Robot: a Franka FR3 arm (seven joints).
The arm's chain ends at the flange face. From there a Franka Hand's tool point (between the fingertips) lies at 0.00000 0.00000 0.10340 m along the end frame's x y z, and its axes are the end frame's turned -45 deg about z.
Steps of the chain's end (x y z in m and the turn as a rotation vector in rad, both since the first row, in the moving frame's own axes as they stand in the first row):
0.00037 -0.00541 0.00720 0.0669 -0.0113 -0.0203
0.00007 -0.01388 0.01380 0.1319 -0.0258 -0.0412
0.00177 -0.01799 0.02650 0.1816 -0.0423 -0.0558
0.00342 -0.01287 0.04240 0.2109 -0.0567 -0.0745
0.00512 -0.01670 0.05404 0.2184 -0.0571 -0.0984
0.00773 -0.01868 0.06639 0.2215 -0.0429 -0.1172
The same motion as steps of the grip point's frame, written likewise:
0.00809 -0.00932 0.00696 0.0553 0.0393 -0.0203
0.01736 -0.02142 0.01287 0.1115 0.0750 -0.0412
0.02364 -0.02802 0.02471 0.1583 0.0985 -0.0558
0.02197 -0.02649 0.03995 0.1892 0.1090 -0.0745
0.02612 -0.02871 0.05142 0.1948 0.1141 -0.0984
0.03047 -0.02763 0.06377 0.1870 0.1263 -0.1172

